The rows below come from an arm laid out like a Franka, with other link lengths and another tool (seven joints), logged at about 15 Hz.
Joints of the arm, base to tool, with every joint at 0 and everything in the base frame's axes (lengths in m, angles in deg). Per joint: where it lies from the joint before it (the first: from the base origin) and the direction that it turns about. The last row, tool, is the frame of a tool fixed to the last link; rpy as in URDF.
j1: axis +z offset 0 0 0.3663
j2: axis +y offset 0 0 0
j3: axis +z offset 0 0 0.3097
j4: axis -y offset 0.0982 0 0
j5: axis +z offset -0.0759 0 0.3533
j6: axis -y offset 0 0 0
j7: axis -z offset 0.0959 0 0
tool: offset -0.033 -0.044 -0.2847 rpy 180 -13.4 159.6
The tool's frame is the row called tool.
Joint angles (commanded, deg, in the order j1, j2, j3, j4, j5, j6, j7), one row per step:
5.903 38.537 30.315 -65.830 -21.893 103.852 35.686
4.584 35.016 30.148 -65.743 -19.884 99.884 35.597
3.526 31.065 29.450 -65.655 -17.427 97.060 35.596
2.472 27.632 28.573 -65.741 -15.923 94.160 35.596
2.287 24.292 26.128 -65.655 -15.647 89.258 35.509
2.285 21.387 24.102 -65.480 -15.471 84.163 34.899
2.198 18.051 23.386 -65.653 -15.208 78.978 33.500
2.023 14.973 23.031 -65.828 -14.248 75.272 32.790
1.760 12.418 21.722 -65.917 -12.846 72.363 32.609
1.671 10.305 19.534 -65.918 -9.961 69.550 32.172
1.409 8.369 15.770 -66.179 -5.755 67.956 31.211
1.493 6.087 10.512 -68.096 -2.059 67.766 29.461
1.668 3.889 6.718 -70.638 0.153 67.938 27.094
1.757 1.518 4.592 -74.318 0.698 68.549 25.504
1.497 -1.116 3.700 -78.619 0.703 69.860 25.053
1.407 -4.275 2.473 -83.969 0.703 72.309 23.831
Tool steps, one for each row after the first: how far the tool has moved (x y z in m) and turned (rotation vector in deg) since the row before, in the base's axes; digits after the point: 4 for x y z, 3 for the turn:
-0.0106 -0.0189 0.0350 -0.252 0.803 -1.894
-0.0090 -0.0152 0.0390 0.570 -0.368 -2.019
-0.0099 -0.0202 0.0313 -0.397 -0.118 -1.993
-0.0159 -0.0344 0.0278 -2.877 1.028 -2.665
-0.0203 -0.0287 0.0250 -2.581 1.647 -1.816
-0.0273 -0.0176 0.0280 -1.980 1.836 0.007
-0.0241 -0.0082 0.0250 -0.567 0.964 -0.168
-0.0193 -0.0122 0.0193 -0.020 0.764 -1.481
-0.0192 -0.0099 0.0140 1.350 1.582 -1.481
-0.0126 -0.0148 0.0103 2.828 1.191 -2.051
-0.0082 -0.0243 0.0047 2.495 0.711 -2.336
-0.0085 -0.0196 0.0016 1.670 0.546 -0.619
-0.0106 -0.0149 -0.0032 0.294 0.744 -0.306
-0.0108 -0.0096 -0.0050 -0.162 0.343 -0.718
-0.0096 -0.0113 -0.0081 0.075 -0.263 -0.141

